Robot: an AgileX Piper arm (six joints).
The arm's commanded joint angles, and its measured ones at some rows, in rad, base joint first. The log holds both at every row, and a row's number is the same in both.
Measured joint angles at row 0:
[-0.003 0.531 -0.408 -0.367 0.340 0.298]
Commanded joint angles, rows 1 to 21:
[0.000 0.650 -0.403 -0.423 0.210 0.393]
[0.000 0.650 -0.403 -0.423 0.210 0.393]
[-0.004 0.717 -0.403 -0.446 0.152 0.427]
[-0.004 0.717 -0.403 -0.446 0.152 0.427]
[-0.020 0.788 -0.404 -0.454 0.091 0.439]
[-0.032 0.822 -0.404 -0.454 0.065 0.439]
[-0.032 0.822 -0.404 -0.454 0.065 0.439]
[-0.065 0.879 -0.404 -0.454 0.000 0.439]
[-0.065 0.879 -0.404 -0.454 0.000 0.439]
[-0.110 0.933 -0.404 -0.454 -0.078 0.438]
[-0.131 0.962 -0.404 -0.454 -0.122 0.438]
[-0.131 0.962 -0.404 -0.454 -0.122 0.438]
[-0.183 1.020 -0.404 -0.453 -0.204 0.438]
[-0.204 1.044 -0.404 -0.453 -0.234 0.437]
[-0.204 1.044 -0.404 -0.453 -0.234 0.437]
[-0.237 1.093 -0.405 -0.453 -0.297 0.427]
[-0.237 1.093 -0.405 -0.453 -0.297 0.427]
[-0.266 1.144 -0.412 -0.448 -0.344 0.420]
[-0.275 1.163 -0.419 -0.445 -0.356 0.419]
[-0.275 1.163 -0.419 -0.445 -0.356 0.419]
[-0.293 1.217 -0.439 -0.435 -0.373 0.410]
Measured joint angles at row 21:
[-0.268 1.164 -0.411 -0.439 -0.321 0.428]
